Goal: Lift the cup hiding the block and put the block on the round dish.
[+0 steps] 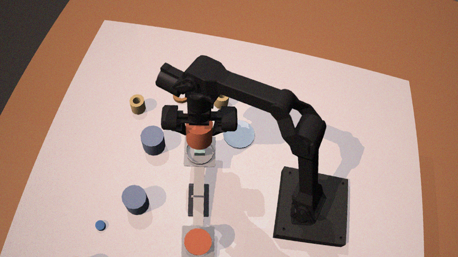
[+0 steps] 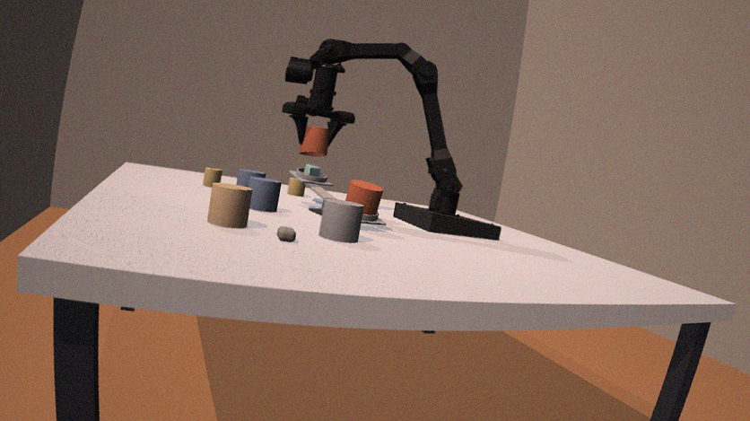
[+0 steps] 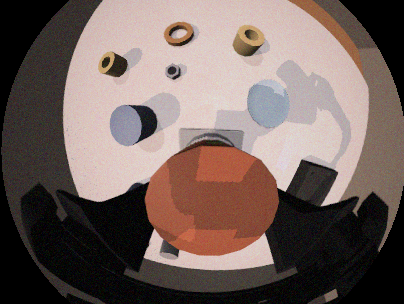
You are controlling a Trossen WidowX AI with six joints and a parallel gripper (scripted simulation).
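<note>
My gripper tip is now 70 mm above the green block and 10 mm to the right of it. From my gripper tip the other things lie so: hex nut (140 mm below, 130 mm to the right, 80 mm ahead); balance (140 mm to the left, 130 mm below, 10 mm behind); balance beam (140 mm to the left, 110 mm below, 10 mm behind).
</note>
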